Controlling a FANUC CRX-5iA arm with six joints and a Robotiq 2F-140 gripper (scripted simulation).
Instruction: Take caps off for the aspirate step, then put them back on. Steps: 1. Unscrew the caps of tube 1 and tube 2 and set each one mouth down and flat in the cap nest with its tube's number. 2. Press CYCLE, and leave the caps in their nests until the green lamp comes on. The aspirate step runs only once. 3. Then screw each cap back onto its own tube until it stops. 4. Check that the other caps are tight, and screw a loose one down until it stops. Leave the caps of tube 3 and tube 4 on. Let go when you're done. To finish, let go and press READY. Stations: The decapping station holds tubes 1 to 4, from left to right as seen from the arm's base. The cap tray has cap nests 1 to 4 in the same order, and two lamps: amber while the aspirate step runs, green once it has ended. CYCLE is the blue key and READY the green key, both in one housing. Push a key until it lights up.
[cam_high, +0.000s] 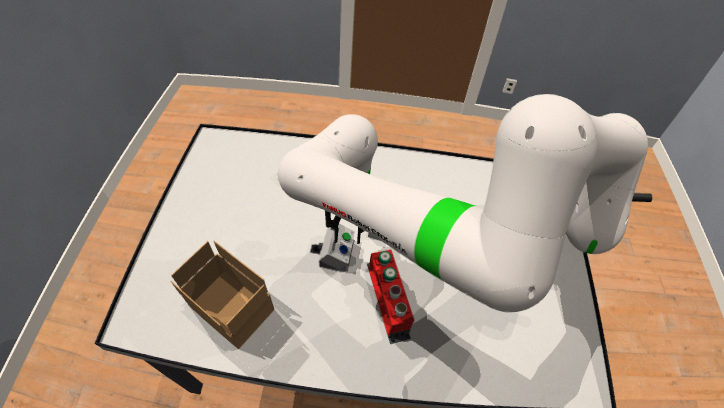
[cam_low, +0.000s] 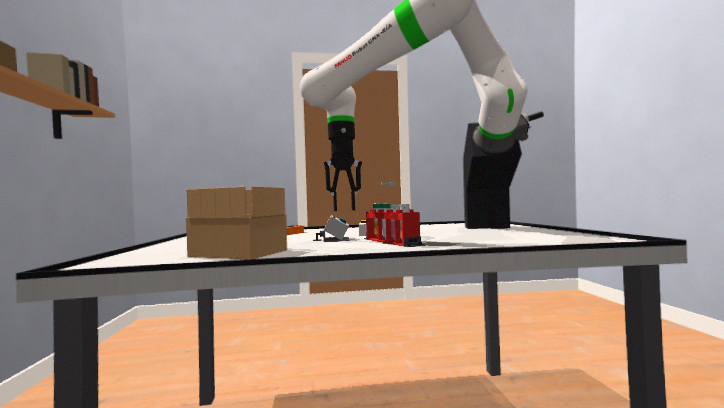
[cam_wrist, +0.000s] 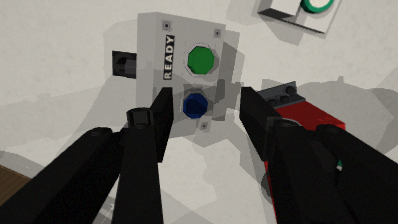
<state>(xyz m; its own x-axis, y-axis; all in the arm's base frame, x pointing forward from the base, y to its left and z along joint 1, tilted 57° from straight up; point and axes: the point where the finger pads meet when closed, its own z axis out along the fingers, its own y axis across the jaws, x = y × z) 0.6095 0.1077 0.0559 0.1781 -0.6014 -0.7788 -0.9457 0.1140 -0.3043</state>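
Now: hand 10 cm past the cap 1, 12 cm to the left of it and 12 cm above it. From my hand the other things lie so: key housing 3 cm ahead, 1 cm to the right, 8 cm below; then blue key 1 cm ahead, 2 cm to the left, 6 cm below; then green key 1 cm ahead, 3 cm to the right, 6 cm below.
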